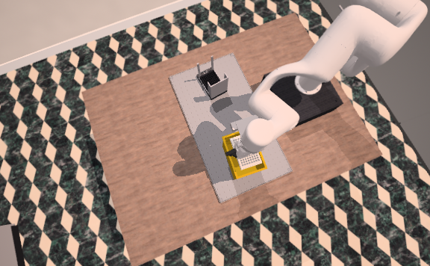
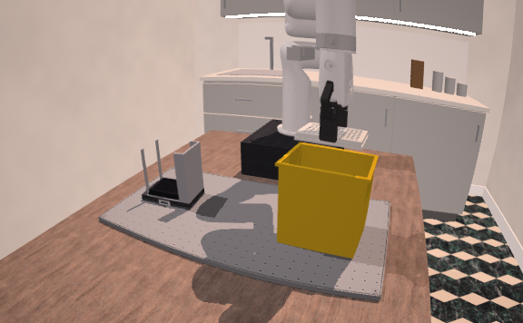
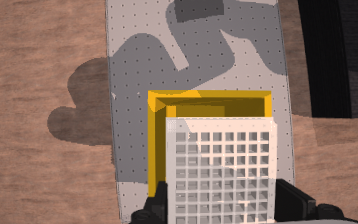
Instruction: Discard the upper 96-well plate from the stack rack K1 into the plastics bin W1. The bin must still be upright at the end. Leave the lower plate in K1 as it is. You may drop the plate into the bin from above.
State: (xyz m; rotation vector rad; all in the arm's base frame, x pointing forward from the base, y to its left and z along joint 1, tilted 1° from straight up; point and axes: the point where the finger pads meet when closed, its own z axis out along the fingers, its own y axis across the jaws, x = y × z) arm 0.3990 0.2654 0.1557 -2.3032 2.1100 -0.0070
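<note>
Now: hand 15 cm above the yellow plastics bin. From my hand the other things lie so: white 96-well plate (1 cm below); then black plate (4 cm ahead, 41 cm to the right, 21 cm below); then grey side wall (2 cm ahead, 34 cm to the right, 16 cm below).
</note>
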